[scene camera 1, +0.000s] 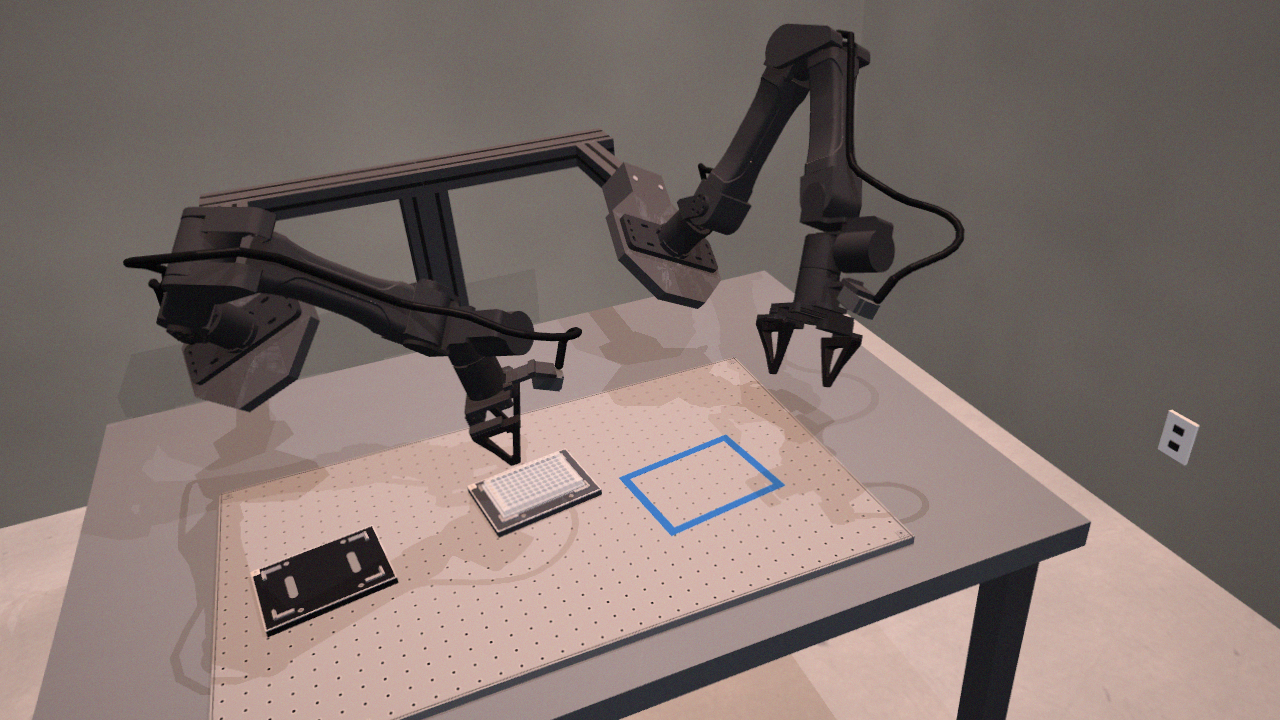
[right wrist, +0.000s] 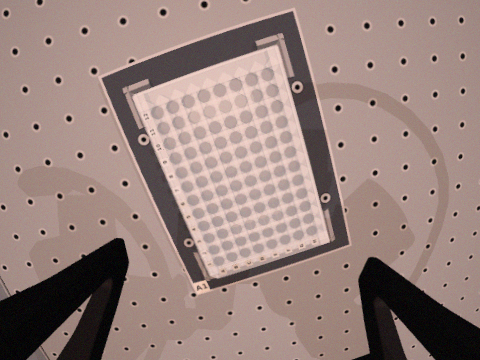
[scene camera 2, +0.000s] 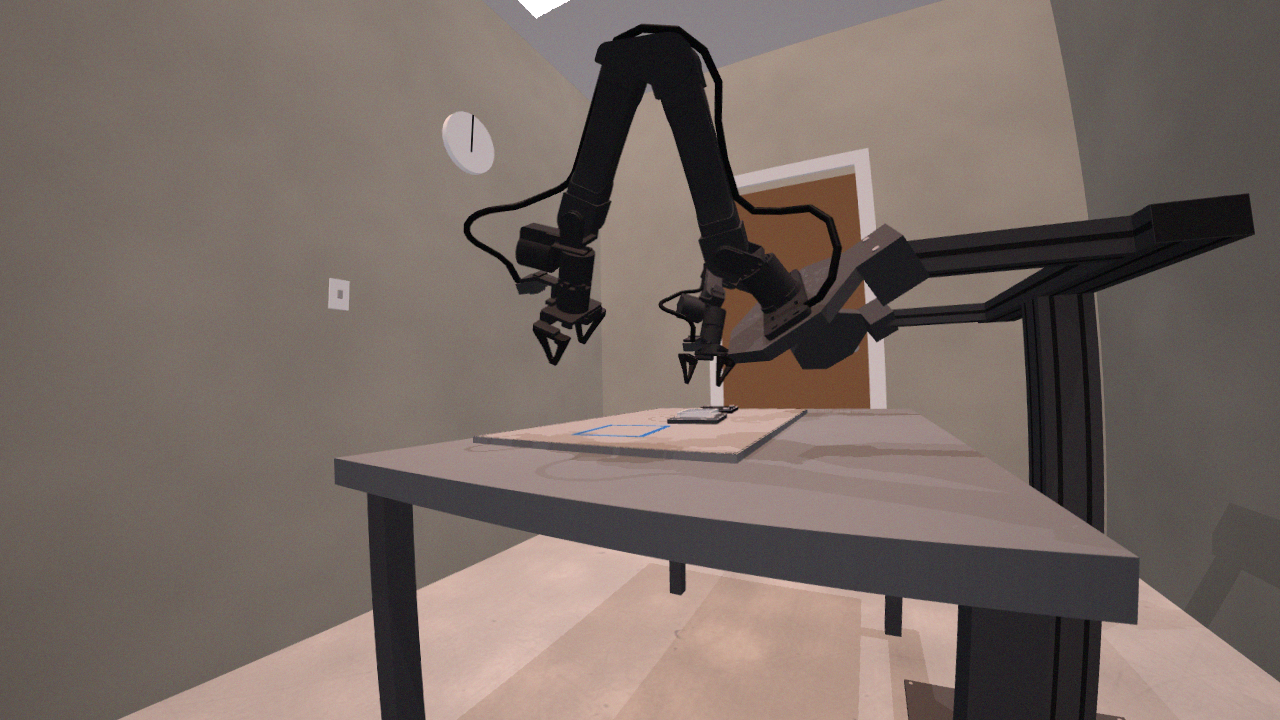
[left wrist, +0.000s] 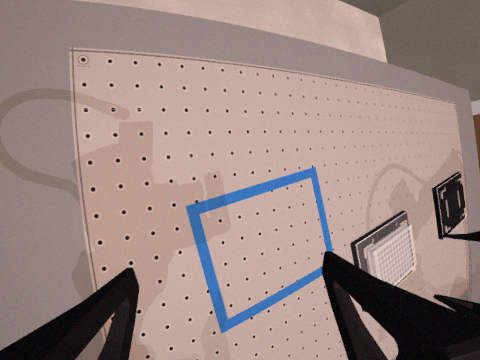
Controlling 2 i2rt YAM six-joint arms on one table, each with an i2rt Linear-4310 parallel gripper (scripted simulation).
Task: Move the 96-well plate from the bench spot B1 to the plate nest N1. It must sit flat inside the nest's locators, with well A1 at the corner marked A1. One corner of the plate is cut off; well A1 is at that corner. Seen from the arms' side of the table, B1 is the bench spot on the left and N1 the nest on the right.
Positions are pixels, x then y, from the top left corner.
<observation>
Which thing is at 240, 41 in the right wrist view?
A black nest.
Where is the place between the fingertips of my right gripper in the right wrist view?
246, 261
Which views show my left gripper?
Scene camera 1, scene camera 2 and the left wrist view only.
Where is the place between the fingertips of my left gripper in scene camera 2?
At 568, 353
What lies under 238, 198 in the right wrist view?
A 96-well plate.
</observation>
